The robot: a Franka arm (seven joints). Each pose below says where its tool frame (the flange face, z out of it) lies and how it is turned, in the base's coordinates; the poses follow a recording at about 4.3 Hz.
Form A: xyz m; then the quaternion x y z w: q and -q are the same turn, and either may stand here.
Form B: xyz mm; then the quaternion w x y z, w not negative. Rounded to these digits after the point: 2 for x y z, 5 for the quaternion.
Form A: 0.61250 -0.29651 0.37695 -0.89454 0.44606 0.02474 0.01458
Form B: 612.50 -296.51 376.95 0.01458 -0.89454 0.44606 0.02474
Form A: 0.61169 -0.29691 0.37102 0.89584 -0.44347 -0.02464 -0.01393
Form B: 611.69 -296.91 371.02 0.01393 -0.89584 0.44347 0.02464
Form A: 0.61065 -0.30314 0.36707 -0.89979 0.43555 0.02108 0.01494
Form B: 610.65 -303.14 367.07 0.01494 -0.89979 0.43555 0.02108
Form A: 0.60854 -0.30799 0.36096 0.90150 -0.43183 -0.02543 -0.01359
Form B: 608.54 -307.99 360.96 0.01359 -0.90150 0.43183 0.02543
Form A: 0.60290 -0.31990 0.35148 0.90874 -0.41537 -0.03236 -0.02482
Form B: 602.90 -319.90 351.48 0.02482 -0.90874 0.41537 0.03236
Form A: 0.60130 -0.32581 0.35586 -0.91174 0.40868 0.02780 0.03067
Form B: 601.30 -325.81 355.86 0.03067 -0.91174 0.40868 0.02780
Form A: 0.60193 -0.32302 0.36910 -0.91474 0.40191 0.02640 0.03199
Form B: 601.93 -323.02 369.10 0.03199 -0.91474 0.40191 0.02640
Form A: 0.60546 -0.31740 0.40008 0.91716 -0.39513 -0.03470 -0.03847
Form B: 605.46 -317.40 400.08 0.03847 -0.91716 0.39513 0.03470
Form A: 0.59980 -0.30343 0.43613 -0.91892 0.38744 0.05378 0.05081
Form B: 599.80 -303.43 436.13 0.05081 -0.91892 0.38744 0.05378
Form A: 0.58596 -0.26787 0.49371 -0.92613 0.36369 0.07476 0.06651
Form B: 585.96 -267.87 493.71 0.06651 -0.92613 0.36369 0.07476
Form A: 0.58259 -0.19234 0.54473 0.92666 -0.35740 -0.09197 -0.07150
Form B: 582.59 -192.34 544.73 0.07150 -0.92666 0.35740 0.09197
